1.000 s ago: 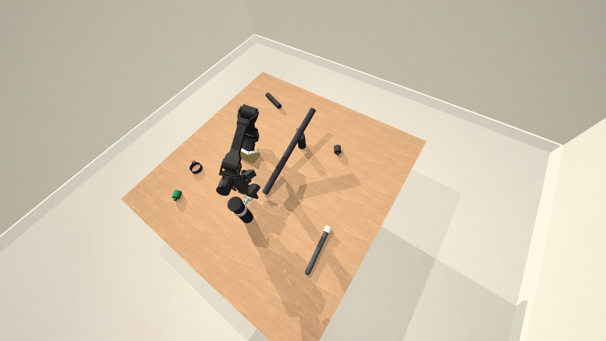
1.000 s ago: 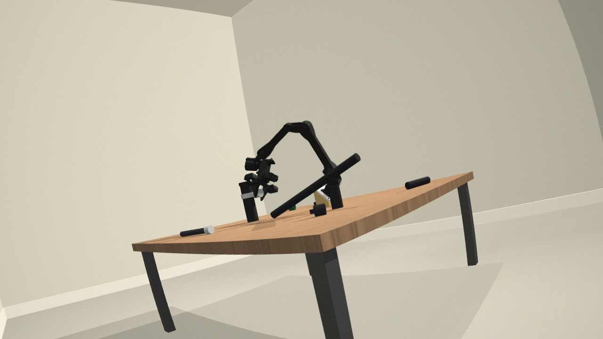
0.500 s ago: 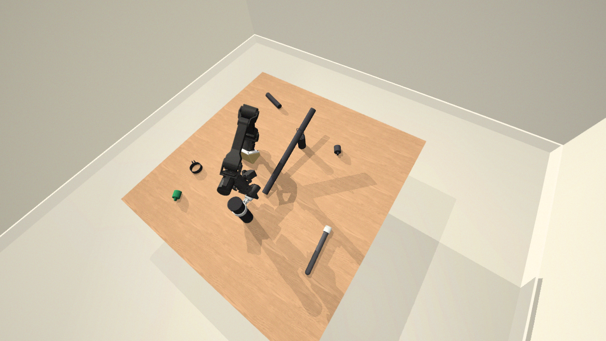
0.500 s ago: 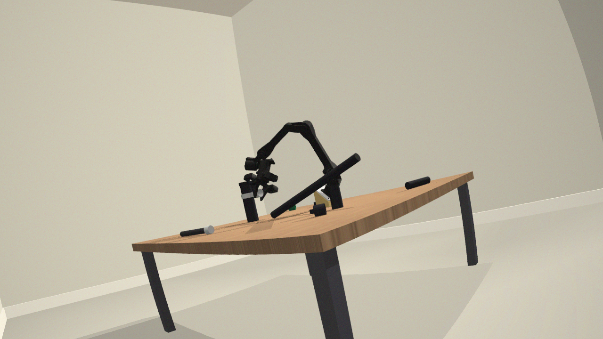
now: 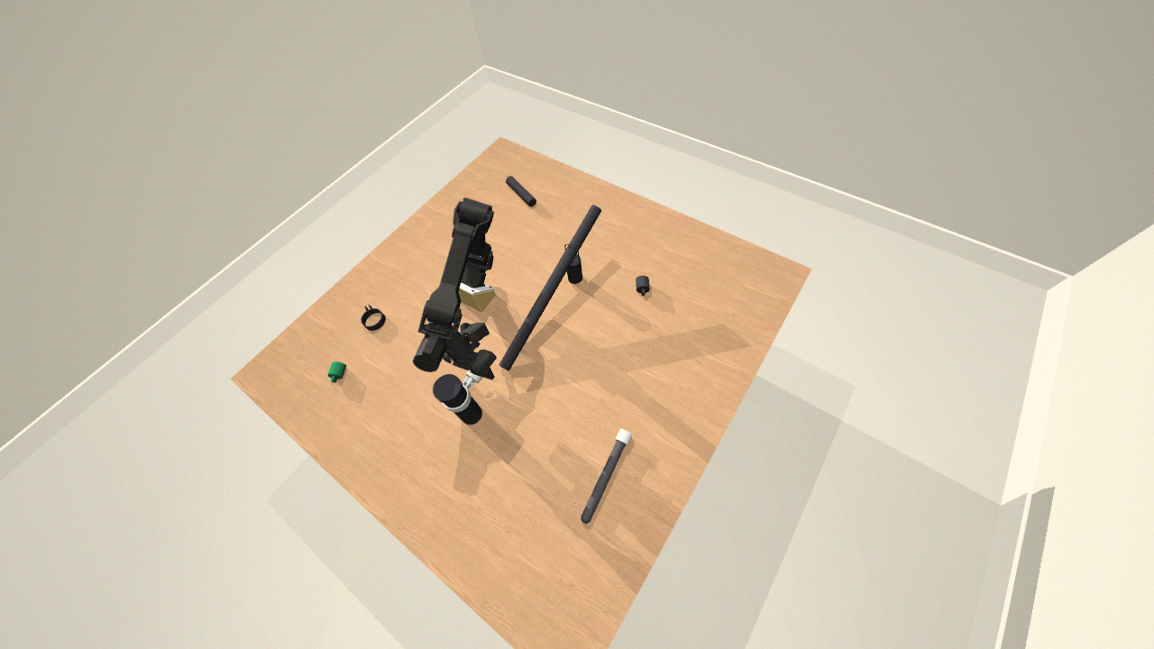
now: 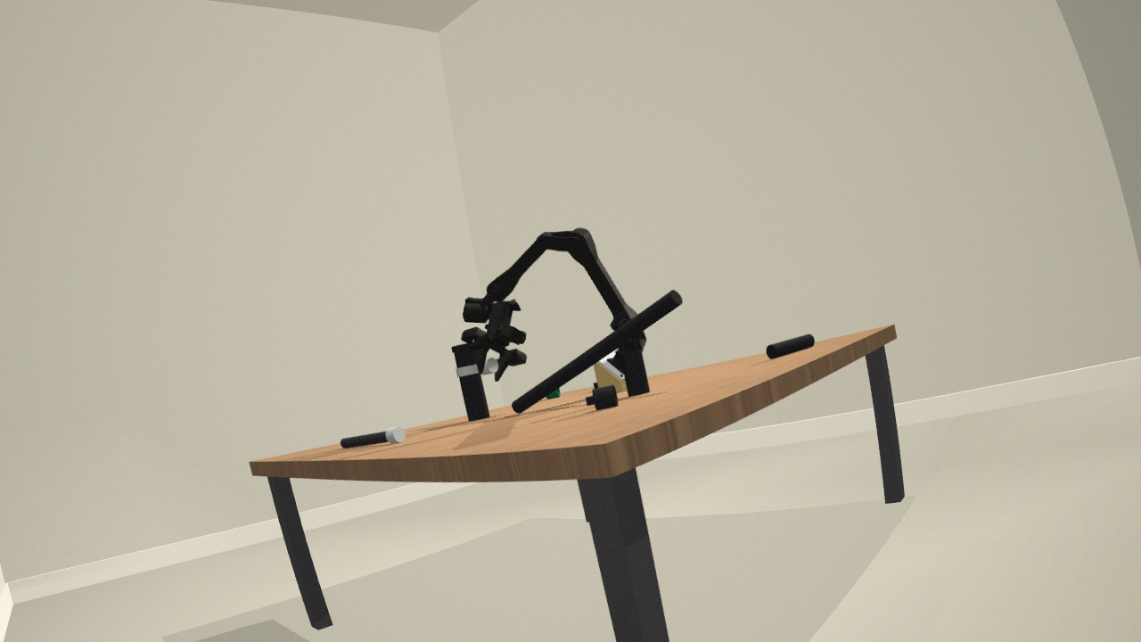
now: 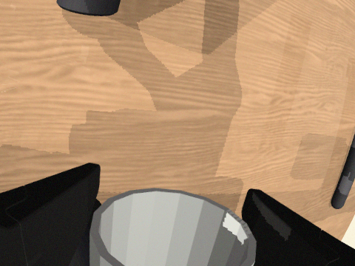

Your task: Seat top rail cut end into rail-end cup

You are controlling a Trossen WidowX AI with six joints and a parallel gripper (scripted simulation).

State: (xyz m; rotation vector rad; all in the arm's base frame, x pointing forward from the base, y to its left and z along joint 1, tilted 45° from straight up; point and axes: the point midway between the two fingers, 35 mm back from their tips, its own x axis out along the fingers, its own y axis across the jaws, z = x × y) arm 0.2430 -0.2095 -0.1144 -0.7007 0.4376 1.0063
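Right now my gripper tip is 3 cm to the left of the white rail-end cup, 3 cm below it and 2 cm past it. From my gripper tip the other things lie so: loop cap: 44 cm to the left, 1 cm behind; then small black fitting: 50 cm to the left, 20 cm ahead, 9 cm below; then green piece: 44 cm behind, 21 cm to the right, 9 cm below.
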